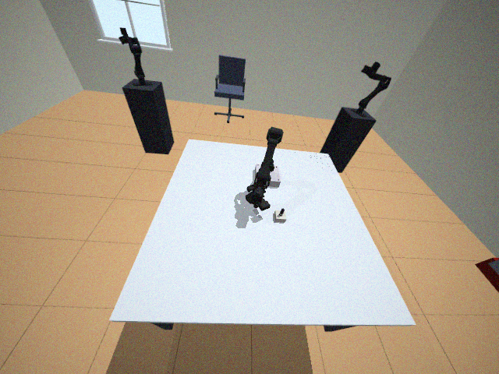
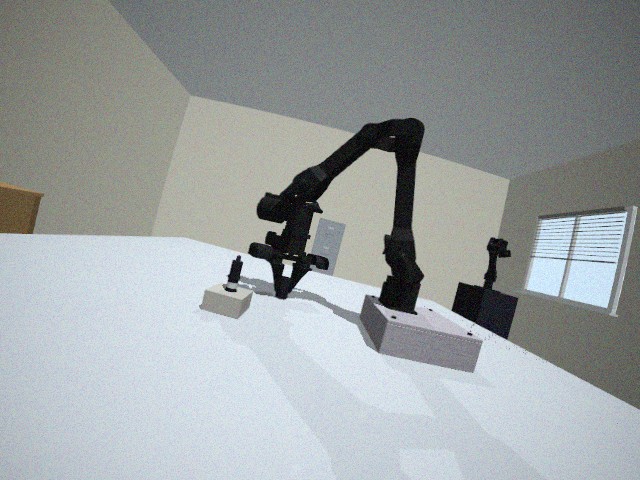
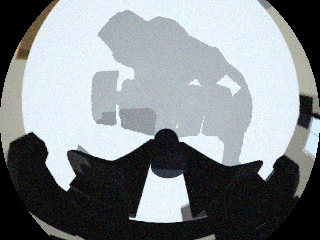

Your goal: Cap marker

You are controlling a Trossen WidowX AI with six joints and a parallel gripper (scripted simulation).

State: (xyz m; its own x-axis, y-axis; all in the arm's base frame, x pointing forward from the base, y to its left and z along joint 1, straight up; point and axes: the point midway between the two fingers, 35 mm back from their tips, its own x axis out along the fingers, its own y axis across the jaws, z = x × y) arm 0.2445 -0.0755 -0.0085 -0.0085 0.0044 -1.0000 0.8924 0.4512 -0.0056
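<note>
Now: the cream holder block 150 mm to the left of my gripper tip and 80 mm ahead of it. The rest, counted from my gripper tip: dark marker cap: 10 mm above.
</note>
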